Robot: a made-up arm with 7 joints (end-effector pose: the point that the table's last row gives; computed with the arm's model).
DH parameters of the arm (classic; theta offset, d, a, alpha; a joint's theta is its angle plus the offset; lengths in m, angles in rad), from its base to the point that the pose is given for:
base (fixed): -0.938 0 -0.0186 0
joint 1: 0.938 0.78 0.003 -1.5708
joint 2: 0 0.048 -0.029 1.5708
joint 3: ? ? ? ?
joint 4: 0 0.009 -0.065 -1.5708
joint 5: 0 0.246 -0.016 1.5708
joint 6: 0 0.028 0.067 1.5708
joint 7: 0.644 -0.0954 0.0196 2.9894
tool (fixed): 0.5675 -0.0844 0 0
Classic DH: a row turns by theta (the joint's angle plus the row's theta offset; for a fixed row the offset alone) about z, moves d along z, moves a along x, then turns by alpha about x.
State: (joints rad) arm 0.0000 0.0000 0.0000 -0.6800 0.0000 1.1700 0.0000
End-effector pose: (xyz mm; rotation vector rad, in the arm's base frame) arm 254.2 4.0 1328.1 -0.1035 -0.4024 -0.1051
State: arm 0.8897 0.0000 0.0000 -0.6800 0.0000 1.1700 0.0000
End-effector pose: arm 164.5 214.1 1328.1 0.0817 -0.4181 0.7715
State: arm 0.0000 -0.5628 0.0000 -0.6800 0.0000 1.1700 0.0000
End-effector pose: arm -78.6 4.0 1383.5 -0.0726 -0.9642 -0.1340
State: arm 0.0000 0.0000 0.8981 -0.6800 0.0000 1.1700 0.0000
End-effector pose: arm 190.6 254.0 1328.1 0.0835 -0.4180 0.7798
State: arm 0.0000 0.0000 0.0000 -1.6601 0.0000 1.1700 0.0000
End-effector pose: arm 426.0 4.0 1074.0 -0.1418 0.5759 -0.0443
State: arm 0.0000 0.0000 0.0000 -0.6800 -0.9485 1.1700 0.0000
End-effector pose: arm 221.9 23.0 1354.2 -0.8409 -0.3692 -0.7114
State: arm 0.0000 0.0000 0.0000 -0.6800 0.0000 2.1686 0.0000
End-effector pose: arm 187.9 4.0 1357.9 -0.0438 -1.3991 -0.1531
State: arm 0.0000 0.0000 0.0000 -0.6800 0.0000 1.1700 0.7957
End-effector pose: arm 238.2 4.9 1319.5 0.1298 -0.3258 -0.8684
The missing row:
joint 3: 0 0.26 0.139 1.5708
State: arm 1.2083 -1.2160 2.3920 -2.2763 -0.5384 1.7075 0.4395
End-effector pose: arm -459.8 -90.9 516.6 1.0654 2.4072 -1.4839
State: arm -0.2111 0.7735 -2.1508 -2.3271 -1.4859 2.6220 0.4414
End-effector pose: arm -108.4 -308.8 1041.0 -1.2811 1.4295 -1.0981
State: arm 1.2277 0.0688 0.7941 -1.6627 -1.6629 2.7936 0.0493
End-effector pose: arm -311.2 358.3 1108.3 0.0594 -2.2234 2.2057
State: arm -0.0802 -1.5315 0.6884 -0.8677 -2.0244 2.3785 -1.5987
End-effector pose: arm -459.4 376.2 981.3 -2.7945 -0.0615 -1.2912
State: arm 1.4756 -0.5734 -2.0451 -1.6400 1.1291 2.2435 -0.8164
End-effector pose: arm 254.7 -444.7 861.1 0.9409 -0.9232 -0.5782
